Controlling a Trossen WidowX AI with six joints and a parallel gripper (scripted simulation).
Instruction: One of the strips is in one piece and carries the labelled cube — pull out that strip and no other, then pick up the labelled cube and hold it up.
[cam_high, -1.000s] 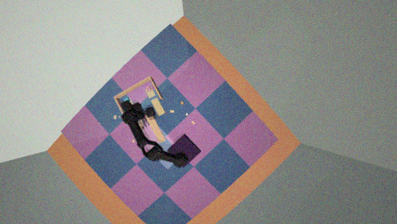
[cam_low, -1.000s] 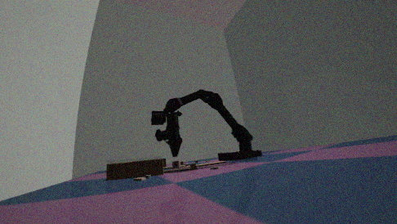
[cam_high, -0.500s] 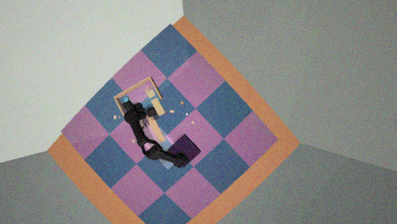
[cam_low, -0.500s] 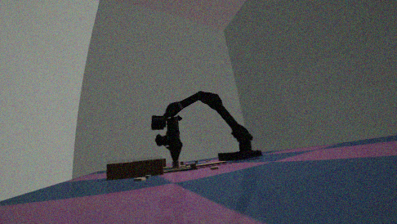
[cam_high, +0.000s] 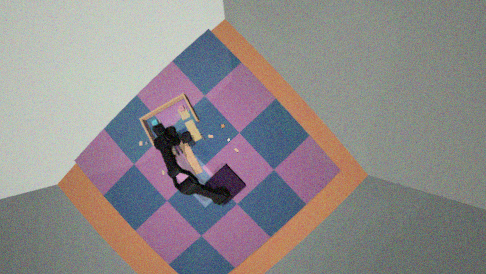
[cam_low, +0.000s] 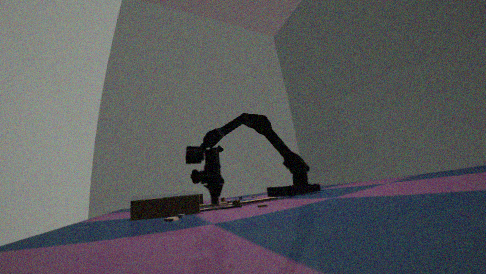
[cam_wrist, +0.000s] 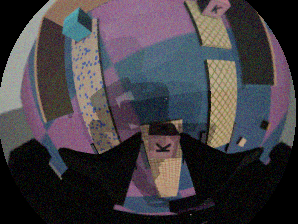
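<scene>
Now: gripper tip 100 mm to the left of the strip and 10 mm above it.
</scene>
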